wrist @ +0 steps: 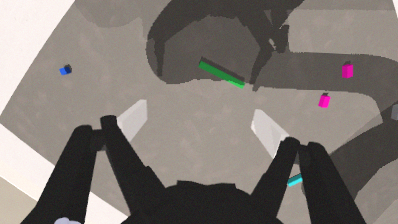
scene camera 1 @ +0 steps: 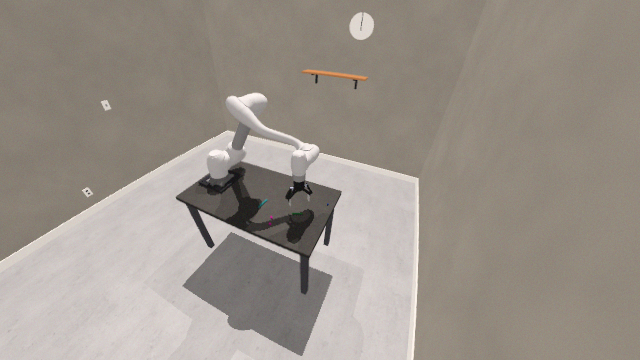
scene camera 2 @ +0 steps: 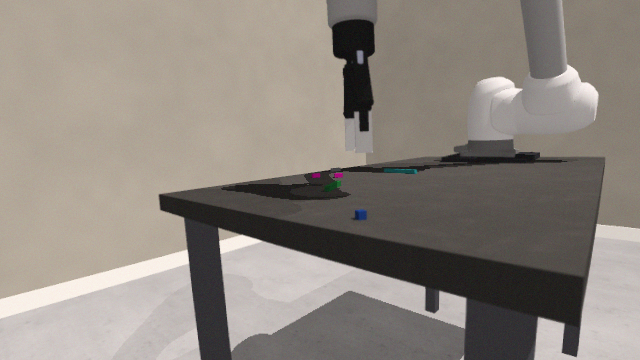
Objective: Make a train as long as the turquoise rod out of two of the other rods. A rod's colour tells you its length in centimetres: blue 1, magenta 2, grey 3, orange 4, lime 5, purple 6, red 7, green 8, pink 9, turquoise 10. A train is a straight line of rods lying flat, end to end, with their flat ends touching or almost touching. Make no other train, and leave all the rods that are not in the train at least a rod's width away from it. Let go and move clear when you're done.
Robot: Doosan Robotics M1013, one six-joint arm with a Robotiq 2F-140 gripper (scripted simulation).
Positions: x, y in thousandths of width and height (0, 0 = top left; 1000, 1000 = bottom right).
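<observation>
You can find my gripper in scene camera 2 (scene camera 2: 559, 421), and the wrist view shows my gripper too (wrist: 504, 511).
</observation>
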